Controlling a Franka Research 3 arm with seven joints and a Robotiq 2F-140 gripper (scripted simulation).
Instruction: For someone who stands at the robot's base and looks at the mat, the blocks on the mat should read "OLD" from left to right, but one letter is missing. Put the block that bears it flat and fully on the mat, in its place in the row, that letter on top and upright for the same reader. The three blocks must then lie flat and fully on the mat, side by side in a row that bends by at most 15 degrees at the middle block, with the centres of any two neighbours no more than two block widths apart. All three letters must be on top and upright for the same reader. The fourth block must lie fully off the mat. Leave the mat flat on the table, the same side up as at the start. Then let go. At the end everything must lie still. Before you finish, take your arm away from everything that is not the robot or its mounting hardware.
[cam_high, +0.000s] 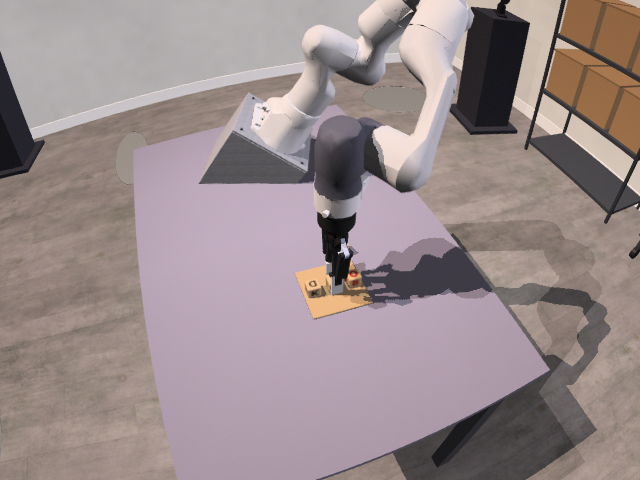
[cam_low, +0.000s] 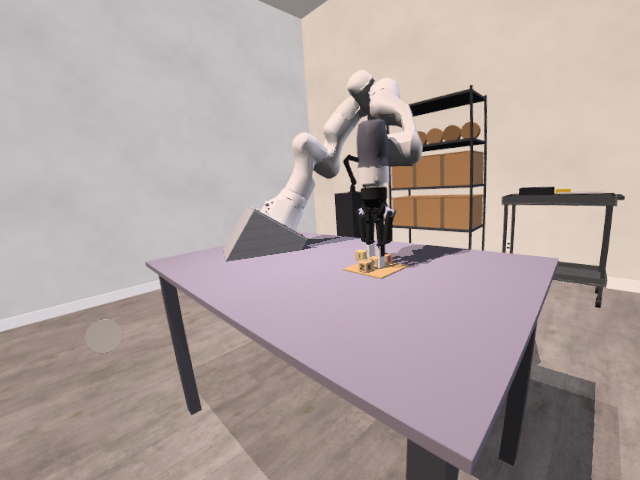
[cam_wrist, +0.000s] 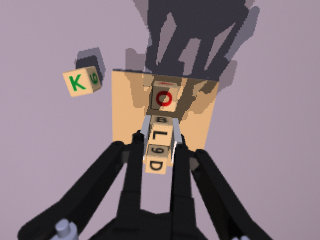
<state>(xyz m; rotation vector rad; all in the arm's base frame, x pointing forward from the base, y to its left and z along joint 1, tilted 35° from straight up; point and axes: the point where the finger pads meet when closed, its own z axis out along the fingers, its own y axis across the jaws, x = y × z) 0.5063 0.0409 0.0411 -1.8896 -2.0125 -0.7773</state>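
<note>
The wooden block is 2 cm below my hand. Round my hand: tan mat 4 cm below.
</note>
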